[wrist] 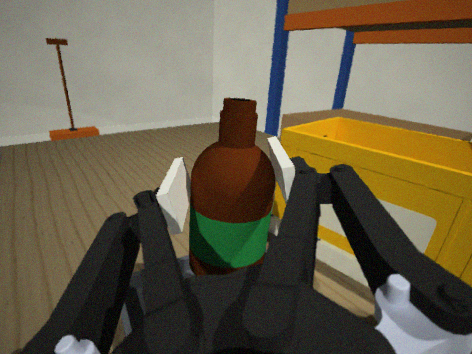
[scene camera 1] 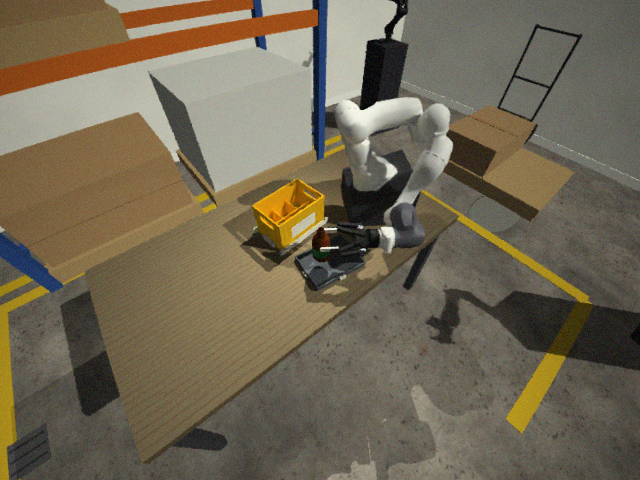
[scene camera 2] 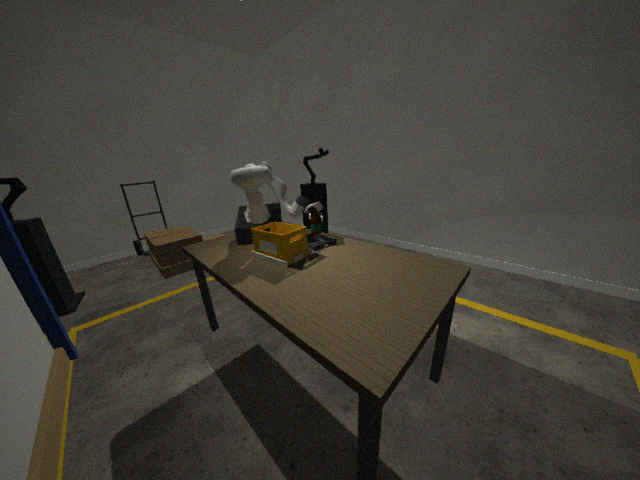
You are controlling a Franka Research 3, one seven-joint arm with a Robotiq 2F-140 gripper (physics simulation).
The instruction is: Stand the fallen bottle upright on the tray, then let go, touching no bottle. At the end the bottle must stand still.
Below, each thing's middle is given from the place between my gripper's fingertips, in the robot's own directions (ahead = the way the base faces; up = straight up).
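The brown bottle (wrist: pixel 232 187) is 1 cm behind my hand and 2 cm below it.
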